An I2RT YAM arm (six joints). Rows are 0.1 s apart.
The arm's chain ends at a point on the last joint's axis. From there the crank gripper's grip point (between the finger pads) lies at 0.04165 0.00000 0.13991 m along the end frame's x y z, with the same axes.
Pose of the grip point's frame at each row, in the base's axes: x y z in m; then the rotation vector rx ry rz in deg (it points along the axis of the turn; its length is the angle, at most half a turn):
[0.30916, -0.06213, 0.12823, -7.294, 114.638, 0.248]
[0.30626, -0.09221, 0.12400, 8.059, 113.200, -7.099]
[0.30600, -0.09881, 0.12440, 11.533, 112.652, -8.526]
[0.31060, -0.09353, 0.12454, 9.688, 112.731, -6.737]
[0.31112, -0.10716, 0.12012, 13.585, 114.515, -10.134]
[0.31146, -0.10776, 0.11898, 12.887, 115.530, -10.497]
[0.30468, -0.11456, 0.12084, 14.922, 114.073, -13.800]
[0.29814, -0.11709, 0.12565, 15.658, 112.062, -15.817]
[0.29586, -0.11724, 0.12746, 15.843, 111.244, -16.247]
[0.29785, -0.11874, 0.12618, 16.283, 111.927, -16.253]
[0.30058, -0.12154, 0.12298, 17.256, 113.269, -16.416]
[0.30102, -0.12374, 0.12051, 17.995, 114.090, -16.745]
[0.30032, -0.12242, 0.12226, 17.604, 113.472, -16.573]
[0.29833, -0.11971, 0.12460, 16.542, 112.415, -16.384]
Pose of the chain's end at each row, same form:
[0.19979, -0.06695, 0.22479, -7.294, 114.638, 0.248]
[0.19605, -0.07268, 0.21771, 8.059, 113.200, -7.099]
[0.19632, -0.07421, 0.21754, 11.533, 112.652, -8.526]
[0.19992, -0.07367, 0.21762, 9.688, 112.731, -6.737]
[0.20582, -0.07864, 0.21711, 13.585, 114.515, -10.134]
[0.20777, -0.07916, 0.21767, 12.887, 115.530, -10.497]
[0.20101, -0.07791, 0.21685, 14.922, 114.073, -13.800]
[0.19277, -0.07545, 0.21769, 15.658, 112.062, -15.817]
[0.18958, -0.07439, 0.21790, 15.843, 111.244, -16.247]
[0.19284, -0.07586, 0.21807, 16.283, 111.927, -16.253]
[0.19826, -0.07829, 0.21769, 17.256, 113.269, -16.416]
[0.20061, -0.07979, 0.21692, 17.995, 114.090, -16.745]
[0.19860, -0.07877, 0.21743, 17.604, 113.472, -16.573]
[0.19429, -0.07660, 0.21748, 16.542, 112.415, -16.384]

